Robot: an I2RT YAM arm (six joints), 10 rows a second.
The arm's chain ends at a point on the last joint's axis. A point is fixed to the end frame.
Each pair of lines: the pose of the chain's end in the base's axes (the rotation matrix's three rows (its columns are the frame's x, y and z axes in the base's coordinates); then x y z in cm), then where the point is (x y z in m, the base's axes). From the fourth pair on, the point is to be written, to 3 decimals.
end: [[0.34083 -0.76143 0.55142], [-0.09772 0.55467 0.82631], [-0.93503 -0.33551 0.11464]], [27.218 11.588 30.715]
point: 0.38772 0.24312 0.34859
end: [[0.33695 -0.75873 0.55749], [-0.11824 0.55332 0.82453], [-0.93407 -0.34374 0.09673]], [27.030 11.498 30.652]
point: 0.38685 0.24219 0.34509
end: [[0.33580 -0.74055 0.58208], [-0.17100 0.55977 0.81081], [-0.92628 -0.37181 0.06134]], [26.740 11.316 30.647]
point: 0.38767 0.23841 0.33969
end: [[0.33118 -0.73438 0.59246], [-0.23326 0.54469 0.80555], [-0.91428 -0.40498 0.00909]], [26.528 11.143 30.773]
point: 0.387 0.237 0.333
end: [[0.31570 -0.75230 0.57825], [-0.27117 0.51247 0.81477], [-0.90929 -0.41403 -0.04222]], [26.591 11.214 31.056]
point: 0.386 0.241 0.327
